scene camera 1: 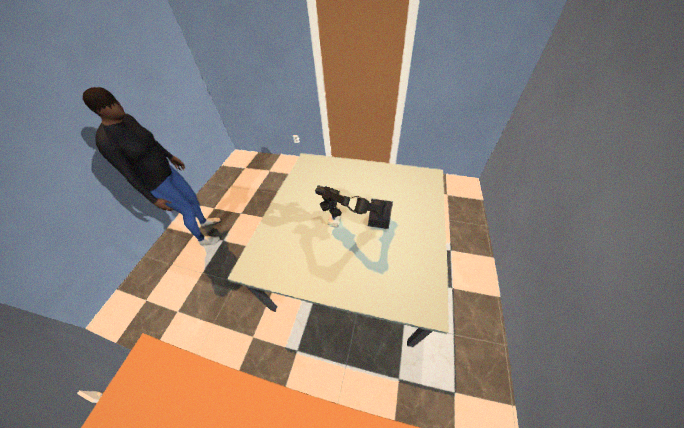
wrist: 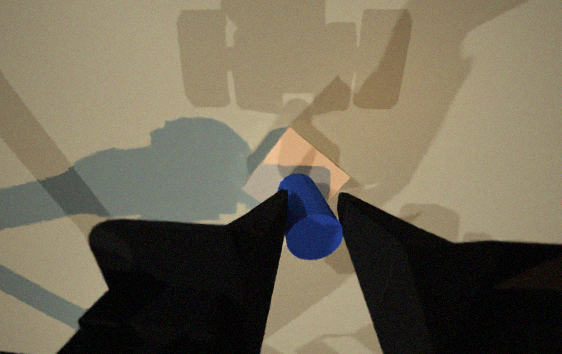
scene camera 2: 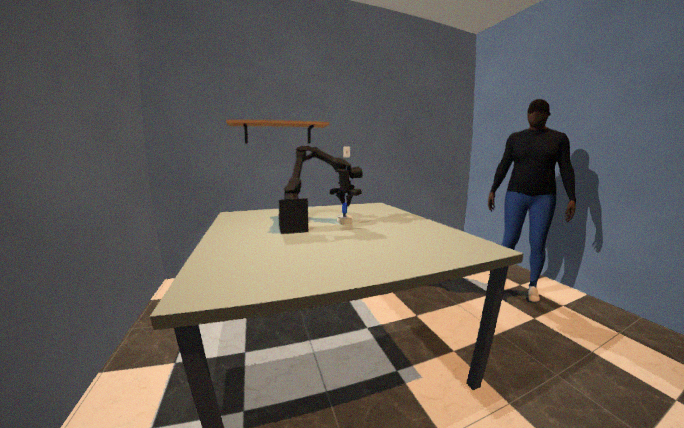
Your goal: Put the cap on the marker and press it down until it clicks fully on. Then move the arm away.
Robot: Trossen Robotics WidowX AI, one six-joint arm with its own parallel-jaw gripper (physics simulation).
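Pixels of known places: gripper, fingertip midpoint: (wrist: 312,198) (scene camera 2: 346,206); arm's base at its link origin: (scene camera 1: 381,207) (scene camera 2: 292,204).
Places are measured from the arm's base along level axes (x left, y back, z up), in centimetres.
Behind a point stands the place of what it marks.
The blue cap (scene camera 2: 344,209) @[x 8.3, y -30.2, z -5.7 cm] (wrist: 314,238) @[x 9.2, y -30.7, z -2.6 cm] stands nearly upright over a small pale block (scene camera 2: 345,221) @[x 6.4, y -30.3, z -12.3 cm] (wrist: 290,145) @[x 12.4, y -32.8, z -10.3 cm] on the table. In the wrist view it is a plain blue cylinder with its round top towards the camera. My gripper (scene camera 2: 345,203) @[x 10.1, y -31.9, z -4.2 cm] (wrist: 312,198) @[x 10.1, y -31.9, z -4.2 cm] points down and is shut on the cap near its top, with one black finger on each side. The marker cannot be told apart from the cap, and where they meet is hidden. In scene camera 1 the arm's wrist hangs just behind the pale block (scene camera 1: 333,222) @[x 12.8, y -30.3, z -10.6 cm].
The black arm base (scene camera 1: 380,214) @[x 9.7, y 0.7, z 4.2 cm] (scene camera 2: 293,216) @[x -3.5, y -0.2, z -5.4 cm] stands on the pale table (scene camera 1: 403,292) @[x 47.4, y 23.0, z -14.1 cm] (scene camera 2: 312,267) @[x -46.8, y -2.8, z -14.1 cm]. Shadows of the arm lie across the table top. A person (scene camera 1: 136,151) (scene camera 2: 539,161) stands beyond the table's edge. A wooden shelf (scene camera 2: 277,122) is on the wall behind.
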